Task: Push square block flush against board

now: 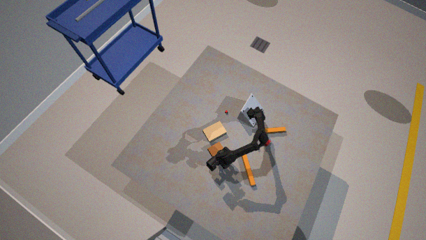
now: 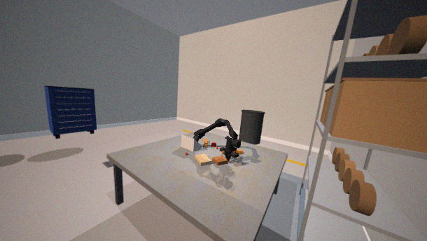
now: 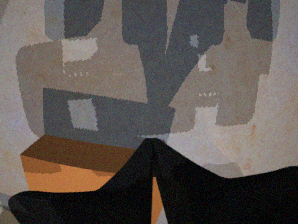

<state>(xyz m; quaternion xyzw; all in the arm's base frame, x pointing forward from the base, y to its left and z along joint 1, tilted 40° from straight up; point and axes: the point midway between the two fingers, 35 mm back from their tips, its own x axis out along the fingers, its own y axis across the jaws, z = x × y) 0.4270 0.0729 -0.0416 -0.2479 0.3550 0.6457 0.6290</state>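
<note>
My gripper tip is 50 mm past the orange-brown square block and 50 mm to the left of it. Also, from my gripper tip: pale wooden slab 160 mm behind, 160 mm to the right.
</note>
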